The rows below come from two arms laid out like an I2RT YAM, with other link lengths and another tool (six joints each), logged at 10 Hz.
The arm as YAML. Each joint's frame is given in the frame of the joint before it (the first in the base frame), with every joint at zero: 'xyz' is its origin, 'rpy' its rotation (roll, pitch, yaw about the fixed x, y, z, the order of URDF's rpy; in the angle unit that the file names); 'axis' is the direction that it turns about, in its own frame. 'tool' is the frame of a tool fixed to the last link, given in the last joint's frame.
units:
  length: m
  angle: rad
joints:
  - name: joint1
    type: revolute
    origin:
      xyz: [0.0, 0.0, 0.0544]
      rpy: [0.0, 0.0, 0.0]
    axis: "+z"
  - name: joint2
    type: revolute
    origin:
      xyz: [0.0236, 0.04, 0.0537]
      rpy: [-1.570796, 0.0, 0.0]
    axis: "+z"
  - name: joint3
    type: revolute
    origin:
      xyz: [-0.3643, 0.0, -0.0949]
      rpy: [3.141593, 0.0, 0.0]
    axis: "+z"
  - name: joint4
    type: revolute
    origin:
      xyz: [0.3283, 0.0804, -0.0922]
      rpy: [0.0, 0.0, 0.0]
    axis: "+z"
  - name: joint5
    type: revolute
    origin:
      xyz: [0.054, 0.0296, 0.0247]
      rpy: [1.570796, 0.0, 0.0]
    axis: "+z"
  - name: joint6
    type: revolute
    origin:
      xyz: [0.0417, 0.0, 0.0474]
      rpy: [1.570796, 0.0, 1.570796]
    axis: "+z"
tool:
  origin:
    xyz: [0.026, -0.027, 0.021]
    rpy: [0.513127, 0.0, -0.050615]
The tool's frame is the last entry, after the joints.
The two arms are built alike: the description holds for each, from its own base.
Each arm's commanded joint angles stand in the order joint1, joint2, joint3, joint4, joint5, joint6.
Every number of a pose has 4 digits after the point. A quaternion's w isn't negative.
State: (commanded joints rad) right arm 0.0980 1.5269 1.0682 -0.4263 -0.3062 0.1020; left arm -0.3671 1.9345 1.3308 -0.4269 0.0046 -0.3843
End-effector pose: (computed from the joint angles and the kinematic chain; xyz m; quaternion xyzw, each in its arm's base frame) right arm 0.4176 0.0453 0.3081 -0.5978 0.5583 -0.2580 0.5141; left arm 0.5068 -0.1967 0.2371 -0.6559 0.5739 -0.4071 0.2734
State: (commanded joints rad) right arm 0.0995 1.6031 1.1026 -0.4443 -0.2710 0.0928; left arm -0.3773 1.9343 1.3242 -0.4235 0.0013 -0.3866
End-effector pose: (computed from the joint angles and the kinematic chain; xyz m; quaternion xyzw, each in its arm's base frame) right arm 0.4365 0.0456 0.2902 -0.6107 0.5707 -0.2560 0.4856; left arm 0.5039 -0.2012 0.2348 -0.6541 0.5769 -0.4066 0.2723
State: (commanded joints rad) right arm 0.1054 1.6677 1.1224 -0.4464 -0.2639 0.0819; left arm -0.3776 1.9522 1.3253 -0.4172 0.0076 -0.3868
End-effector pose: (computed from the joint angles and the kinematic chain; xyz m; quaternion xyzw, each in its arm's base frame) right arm 0.4511 0.0495 0.2710 -0.6230 0.5756 -0.2450 0.4697; left arm 0.5065 -0.2028 0.2265 -0.6557 0.5793 -0.4035 0.2678
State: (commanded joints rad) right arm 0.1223 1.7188 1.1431 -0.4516 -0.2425 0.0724; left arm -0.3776 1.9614 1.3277 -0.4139 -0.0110 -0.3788
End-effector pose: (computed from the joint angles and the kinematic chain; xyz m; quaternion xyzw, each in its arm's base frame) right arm 0.4620 0.0574 0.2568 -0.6366 0.5752 -0.2401 0.4541; left arm 0.5086 -0.2027 0.2226 -0.6528 0.5820 -0.3987 0.2760
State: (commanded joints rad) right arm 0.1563 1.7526 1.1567 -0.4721 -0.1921 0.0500; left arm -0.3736 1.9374 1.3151 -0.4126 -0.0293 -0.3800
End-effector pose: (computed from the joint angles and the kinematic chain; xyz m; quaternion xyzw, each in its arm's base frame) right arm 0.4660 0.0712 0.2467 -0.6610 0.5652 -0.2417 0.4304; left arm 0.5049 -0.1976 0.2301 -0.6521 0.5767 -0.3997 0.2870
